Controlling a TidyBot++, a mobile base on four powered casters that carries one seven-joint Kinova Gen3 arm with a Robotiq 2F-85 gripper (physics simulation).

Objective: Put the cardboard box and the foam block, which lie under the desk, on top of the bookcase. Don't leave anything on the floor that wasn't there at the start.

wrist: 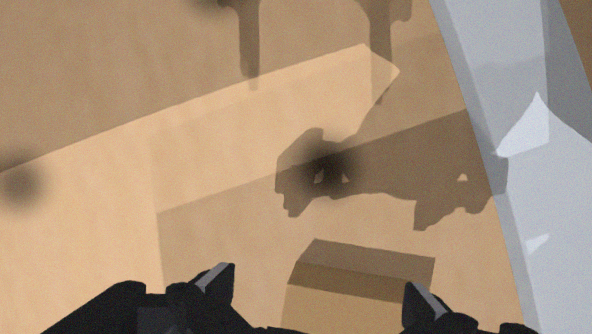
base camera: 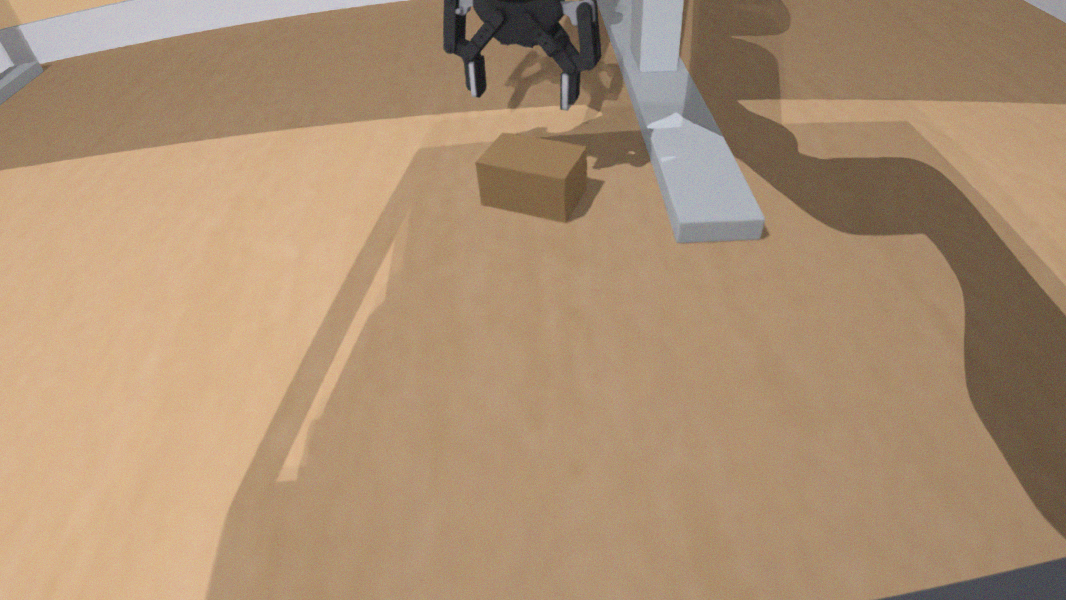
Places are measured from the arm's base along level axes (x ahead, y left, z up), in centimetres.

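Where they show: gripper, fingertip midpoint: (wrist: 317,292) (base camera: 522,100).
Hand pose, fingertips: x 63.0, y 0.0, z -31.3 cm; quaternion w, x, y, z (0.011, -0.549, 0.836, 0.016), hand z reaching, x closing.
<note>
Things, the pixels of their top centre, and the offset from my fingertips. "spot": a spot on its surface instead.
- brown cardboard box at its top centre: (base camera: 531,154) dy -0.4, dx -4.9, dz -3.3 cm
- grey foot at a spot on its surface: (base camera: 20,78) spot: dy +100.9, dx +54.1, dz -6.6 cm
The brown cardboard box (base camera: 525,177) (wrist: 345,306) lies on the floor, left of a pale grey desk foot. In the wrist view it shows at the bottom, partly hidden by the right finger. My gripper (base camera: 522,102) (wrist: 317,292) is open, with nothing between its fingers. In the base camera view it hangs above the floor, higher in the picture than the box. The wrist view shows the box's near part between and beyond the fingertips. The foam block and the bookcase do not show in either view.
The desk foot (base camera: 708,182) (wrist: 555,210) runs along the floor close to the right of the box, with an upright post (base camera: 658,33) on it. Another grey foot (base camera: 20,78) shows at the far left. A white strip (base camera: 149,31) borders the floor at the back. Shadows cross the floor.
</note>
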